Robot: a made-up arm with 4 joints. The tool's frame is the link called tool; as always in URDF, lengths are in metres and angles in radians.
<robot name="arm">
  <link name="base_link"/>
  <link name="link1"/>
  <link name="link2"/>
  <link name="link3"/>
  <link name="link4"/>
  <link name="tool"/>
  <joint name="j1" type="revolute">
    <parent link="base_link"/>
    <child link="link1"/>
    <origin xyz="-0.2 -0.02 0.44" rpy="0 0 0"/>
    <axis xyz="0 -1 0"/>
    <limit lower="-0.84" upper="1"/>
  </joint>
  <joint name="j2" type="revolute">
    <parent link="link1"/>
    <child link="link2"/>
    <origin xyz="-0.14 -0.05 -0.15" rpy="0 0 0"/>
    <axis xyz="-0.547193 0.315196 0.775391"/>
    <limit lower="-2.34" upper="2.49"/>
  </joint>
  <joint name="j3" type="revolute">
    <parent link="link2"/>
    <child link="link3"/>
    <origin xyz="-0.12 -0.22 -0.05" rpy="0 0 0"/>
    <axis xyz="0 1 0"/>
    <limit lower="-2" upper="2.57"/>
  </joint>
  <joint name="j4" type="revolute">
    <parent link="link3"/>
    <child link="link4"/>
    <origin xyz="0.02 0.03 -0.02" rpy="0 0 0"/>
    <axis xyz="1 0 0"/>
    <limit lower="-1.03" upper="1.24"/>
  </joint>
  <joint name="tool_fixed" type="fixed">
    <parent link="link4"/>
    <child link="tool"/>
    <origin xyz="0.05 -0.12 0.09" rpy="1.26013 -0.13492 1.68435"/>
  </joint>
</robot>
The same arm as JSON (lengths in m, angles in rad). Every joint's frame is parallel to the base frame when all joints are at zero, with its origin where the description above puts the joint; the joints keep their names.
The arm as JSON. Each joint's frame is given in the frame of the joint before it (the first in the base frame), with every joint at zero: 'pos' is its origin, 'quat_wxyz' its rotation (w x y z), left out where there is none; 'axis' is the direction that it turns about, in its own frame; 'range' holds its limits. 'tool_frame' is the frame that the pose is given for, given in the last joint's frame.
{
  "length_unit": "m",
  "angle_unit": "rad",
  "joints": [
    {
      "joint": "j1",
      "pos": [
        -0.2,
        -0.02,
        0.44
      ],
      "axis": [
        0.0,
        -1.0,
        0.0
      ],
      "range": [
        -0.84,
        1.0
      ]
    },
    {
      "joint": "j2",
      "pos": [
        -0.14,
        -0.05,
        -0.15
      ],
      "axis": [
        -0.547193,
        0.315196,
        0.775391
      ],
      "range": [
        -2.34,
        2.49
      ]
    },
    {
      "joint": "j3",
      "pos": [
        -0.12,
        -0.22,
        -0.05
      ],
      "axis": [
        0.0,
        1.0,
        0.0
      ],
      "range": [
        -2.0,
        2.57
      ]
    },
    {
      "joint": "j4",
      "pos": [
        0.02,
        0.03,
        -0.02
      ],
      "axis": [
        1.0,
        0.0,
        0.0
      ],
      "range": [
        -1.03,
        1.24
      ]
    }
  ],
  "tool_frame": {
    "pos": [
      0.05,
      -0.12,
      0.09
    ],
    "quat_wxyz": [
      0.507137,
      0.432056,
      0.402331,
      0.627909
    ]
  }
}

